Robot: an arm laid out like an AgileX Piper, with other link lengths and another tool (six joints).
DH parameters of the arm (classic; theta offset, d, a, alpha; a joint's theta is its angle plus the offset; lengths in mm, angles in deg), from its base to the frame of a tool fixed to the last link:
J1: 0 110.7 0 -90
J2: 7.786 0 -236.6 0
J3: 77.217 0 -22.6 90
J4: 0 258.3 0 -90
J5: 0 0 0 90
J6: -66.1 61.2 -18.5 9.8
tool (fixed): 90 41.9 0 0
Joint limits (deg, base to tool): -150..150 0..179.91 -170..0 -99.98..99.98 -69.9..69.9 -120..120
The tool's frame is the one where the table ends.
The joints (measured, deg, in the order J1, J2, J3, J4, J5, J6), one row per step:
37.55 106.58 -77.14 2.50 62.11 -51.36
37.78 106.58 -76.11 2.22 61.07 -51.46
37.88 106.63 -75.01 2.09 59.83 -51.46
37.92 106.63 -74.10 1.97 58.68 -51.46
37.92 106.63 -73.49 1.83 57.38 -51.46
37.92 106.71 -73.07 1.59 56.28 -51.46
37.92 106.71 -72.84 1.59 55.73 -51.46
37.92 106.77 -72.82 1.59 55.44 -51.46
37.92 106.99 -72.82 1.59 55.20 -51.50
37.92 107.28 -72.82 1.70 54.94 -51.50
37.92 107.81 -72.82 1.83 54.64 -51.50
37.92 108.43 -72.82 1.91 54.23 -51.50
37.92 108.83 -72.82 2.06 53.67 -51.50
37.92 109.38 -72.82 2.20 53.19 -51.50
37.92 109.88 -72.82 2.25 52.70 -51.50
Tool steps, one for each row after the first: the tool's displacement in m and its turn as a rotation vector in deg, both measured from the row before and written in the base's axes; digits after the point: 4 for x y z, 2 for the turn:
-0.0019 -0.0003 -0.0045 -0.21 -0.18 0.41
-0.0015 -0.0007 -0.0050 -0.05 -0.15 0.12
-0.0009 -0.0007 -0.0038 0.05 -0.27 0.06
0.0003 -0.0001 -0.0025 0.31 -0.63 0.03
0.0006 0.0000 -0.0022 0.19 -0.61 0.09
0.0001 0.0001 -0.0009 0.19 -0.26 -0.01
0.0004 0.0003 -0.0004 0.13 -0.17 -0.01
0.0004 0.0003 -0.0013 0.01 -0.02 0.03
0.0003 0.0004 -0.0017 0.05 0.08 -0.06
0.0004 0.0005 -0.0031 -0.06 0.25 -0.07
0.0005 0.0005 -0.0037 -0.08 0.20 -0.05
0.0007 0.0008 -0.0023 0.19 -0.05 -0.09
0.0005 0.0007 -0.0032 0.04 0.12 -0.09
0.0006 0.0005 -0.0030 0.02 0.03 -0.04

